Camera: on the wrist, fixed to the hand. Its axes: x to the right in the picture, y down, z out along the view.
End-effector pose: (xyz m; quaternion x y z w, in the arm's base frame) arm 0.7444 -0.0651 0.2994 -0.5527 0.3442 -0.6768 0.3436
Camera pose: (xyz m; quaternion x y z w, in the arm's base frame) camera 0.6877 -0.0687 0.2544 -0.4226 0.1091 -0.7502 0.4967
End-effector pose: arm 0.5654 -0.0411 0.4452 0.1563 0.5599 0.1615 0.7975
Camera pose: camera 0.5000 -0.0101 0.4496 0.3955 0.5795 -0.0285 0.7120
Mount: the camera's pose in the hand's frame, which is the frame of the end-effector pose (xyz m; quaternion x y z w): -0.0113 0.0352 -0.0624 0.3137 -0.0048 -0.0068 0.9495
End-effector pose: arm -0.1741 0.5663 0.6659 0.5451 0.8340 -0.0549 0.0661
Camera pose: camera -0.1405 0.5804 0.7286 -0.5323 -0.7780 0.3168 0.1046
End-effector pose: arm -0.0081 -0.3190 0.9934 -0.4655 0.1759 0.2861 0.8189
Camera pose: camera -0.0405 -0.3621 0.9449 -0.1849 0.2497 0.2131 0.9263
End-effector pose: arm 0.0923 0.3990 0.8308 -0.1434 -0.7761 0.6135 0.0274
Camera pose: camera 0.1234 0.4623 0.8138 -0.1193 -0.5455 0.8265 0.0714
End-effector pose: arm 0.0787 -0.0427 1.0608 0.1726 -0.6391 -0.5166 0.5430
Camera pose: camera 0.1491 -0.0491 1.0771 0.3361 -0.7703 -0.2945 0.4549
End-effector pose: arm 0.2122 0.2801 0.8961 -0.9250 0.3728 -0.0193 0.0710
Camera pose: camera 0.1743 0.2556 0.9529 -0.8586 0.3413 -0.1313 0.3592
